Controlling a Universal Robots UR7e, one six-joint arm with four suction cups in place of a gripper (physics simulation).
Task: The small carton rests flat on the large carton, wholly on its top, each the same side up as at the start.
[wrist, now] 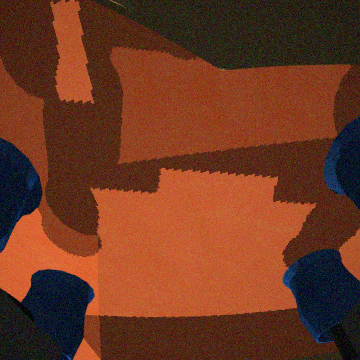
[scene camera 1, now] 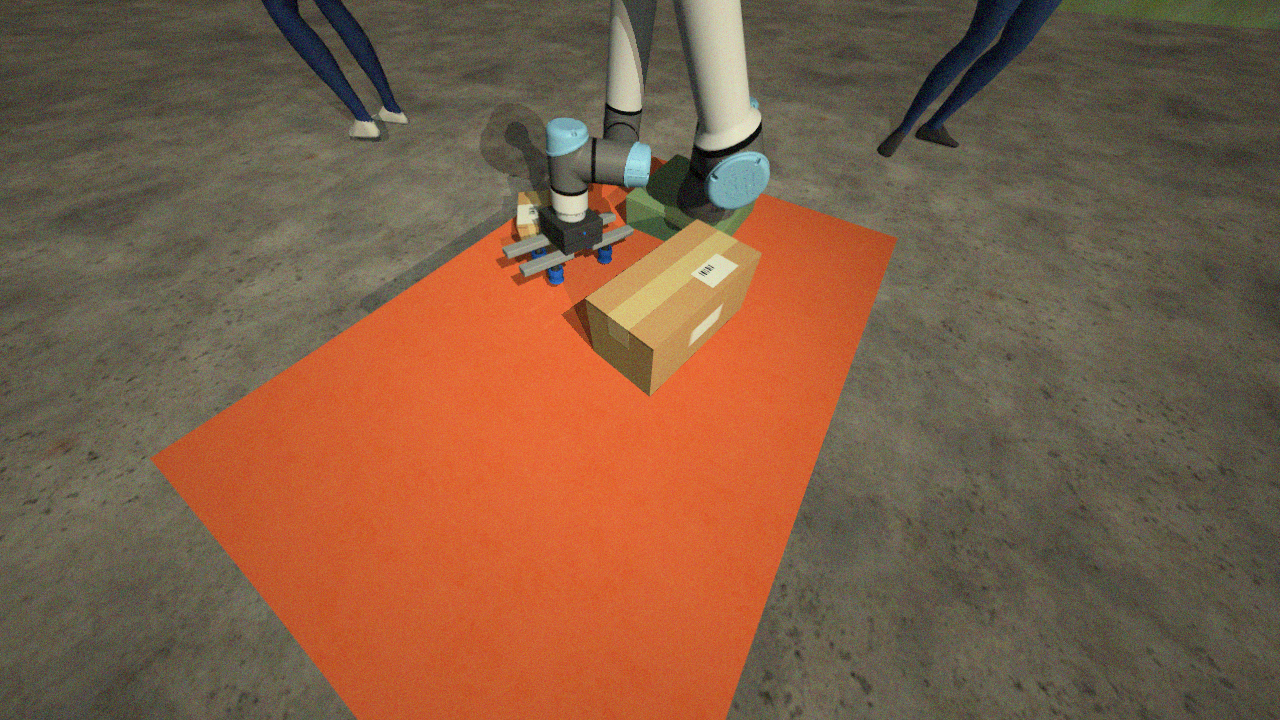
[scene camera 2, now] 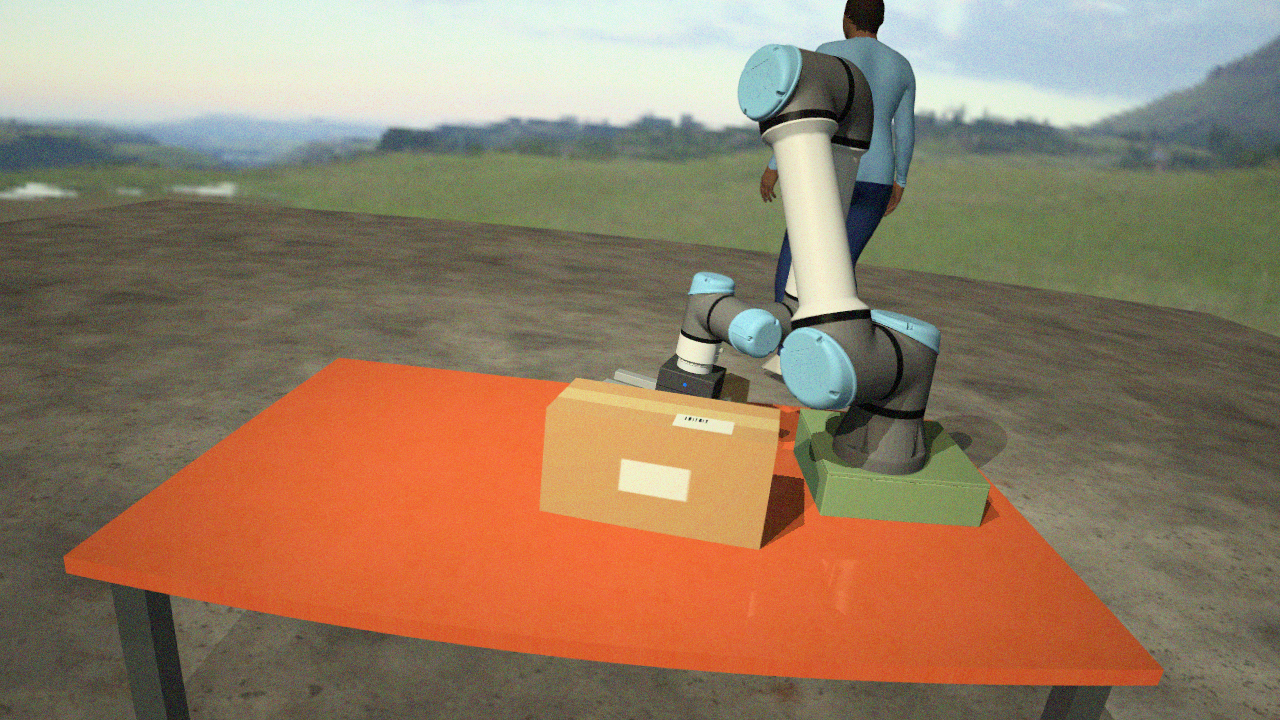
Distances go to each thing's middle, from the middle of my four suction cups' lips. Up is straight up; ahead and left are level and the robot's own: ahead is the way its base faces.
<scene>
I see my suction cup 40 mm past the small carton [scene camera 1: 528, 222], 150 mm to the left of it and 10 mm below it. Also, from my suction cup: large carton [scene camera 2: 700, 468] 20 mm ahead, 300 mm to the left, 50 mm above.
</scene>
